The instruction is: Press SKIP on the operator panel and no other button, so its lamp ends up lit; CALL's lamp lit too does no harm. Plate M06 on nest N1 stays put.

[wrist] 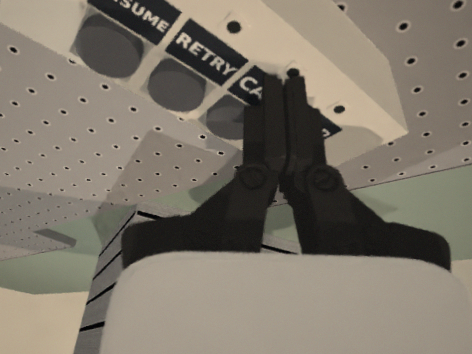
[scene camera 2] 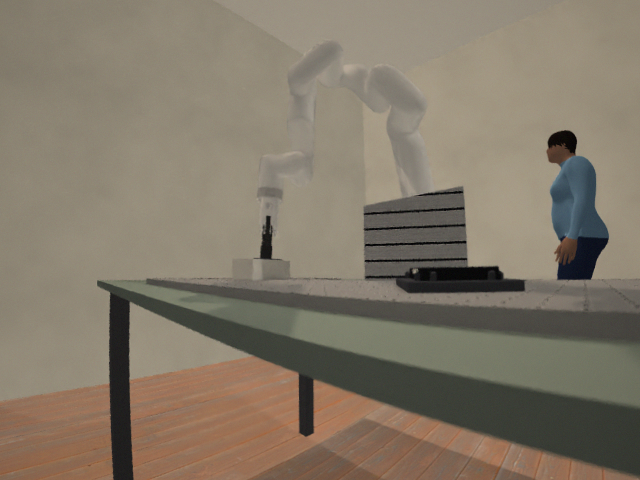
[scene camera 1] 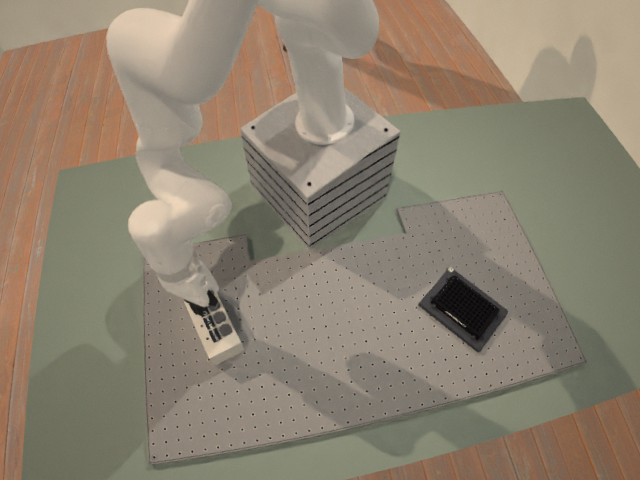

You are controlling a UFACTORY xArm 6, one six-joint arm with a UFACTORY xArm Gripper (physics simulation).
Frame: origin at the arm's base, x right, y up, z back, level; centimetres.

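Seen in the pictures: gripper, fingertip midpoint: (wrist: 278,98) (scene camera 1: 201,308); arm's base, link origin: (scene camera 2: 420,204) (scene camera 1: 324,122).
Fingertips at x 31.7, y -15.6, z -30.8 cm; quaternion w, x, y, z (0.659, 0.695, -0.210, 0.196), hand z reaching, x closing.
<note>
Offsets run from my fingertips to a thing's top centre. "pt": to the spot under its first point. Level surfaces: height alone.
The white operator panel {dx -1.3, dy +0.3, dz -1.8 cm} (scene camera 1: 227,352) (scene camera 2: 271,269) (wrist: 372,80) stands at the pegboard's left. My gripper (scene camera 1: 207,303) (scene camera 2: 265,256) (wrist: 278,98) is shut and empty, pointing down at the panel's far end. Its tips look at or very near the panel top in scene camera 2; contact is unclear. In the wrist view the fingers cover parts of the CALL label {pt dx -0.8, dy +0.0, dz -1.1 cm} (wrist: 250,88) and SKIP label {pt dx +1.2, dy +0.0, dz +3.0 cm} (wrist: 328,129); the SKIP button is hidden. The CALL button {dx -2.6, dy +0.3, dz +0.2 cm} (wrist: 225,119) partly shows. The visible lamps look dark. Plate M06 {dx -54.7, dy -2.7, dz -9.0 cm} (scene camera 1: 465,308) (scene camera 2: 457,273) sits on nest N1 {dx -54.7, dy -3.1, dz -9.0 cm} (scene camera 1: 478,344) (scene camera 2: 465,285).
The RETRY button {dx -3.5, dy +0.3, dz -2.6 cm} (wrist: 176,86) and RESUME button {dx -4.5, dy +0.3, dz -5.5 cm} (wrist: 109,47) lie beside CALL. The perforated board {dy -5.3 cm} (scene camera 1: 310,372) lies on the green table {dy -6.6 cm} (scene camera 1: 93,413). The striped robot pedestal (scene camera 1: 310,217) (scene camera 2: 413,237) stands behind. A person (scene camera 2: 578,196) stands beyond the table at the right.
</note>
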